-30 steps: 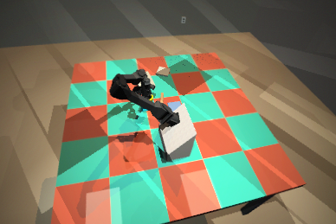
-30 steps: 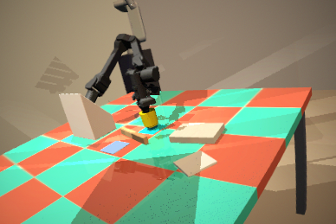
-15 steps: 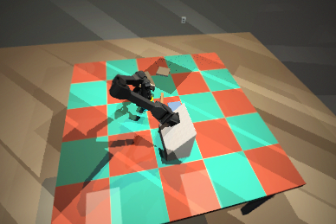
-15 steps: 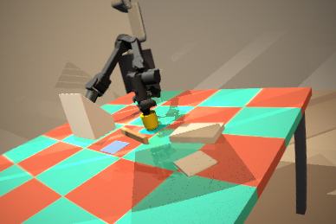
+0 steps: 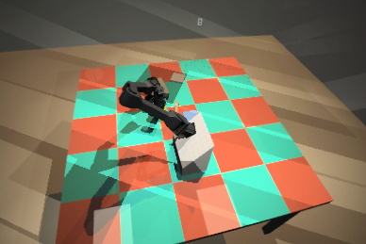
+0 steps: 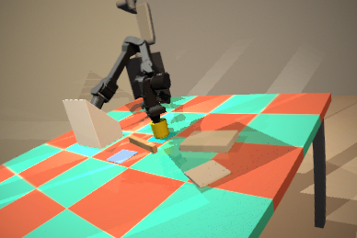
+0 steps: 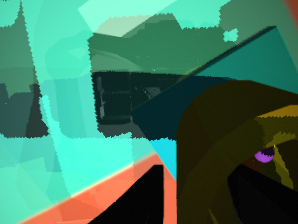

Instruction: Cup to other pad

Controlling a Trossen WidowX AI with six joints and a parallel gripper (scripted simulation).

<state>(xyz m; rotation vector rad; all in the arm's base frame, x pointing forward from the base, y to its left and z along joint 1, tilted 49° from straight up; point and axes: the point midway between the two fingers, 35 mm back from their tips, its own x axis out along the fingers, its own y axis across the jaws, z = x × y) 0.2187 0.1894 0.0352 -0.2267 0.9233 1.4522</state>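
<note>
Right now my gripper tip is 2 cm short of the yellow cup, 1 cm to the left of it and 1 cm above it. Round my gripper tip: wooden bar: 11 cm to the right, 4 cm below, 1 cm ahead; then cyan pad: 5 cm below, 3 cm ahead, 1 cm to the right; then grey-blue pad: 20 cm to the right, 5 cm below.
</note>
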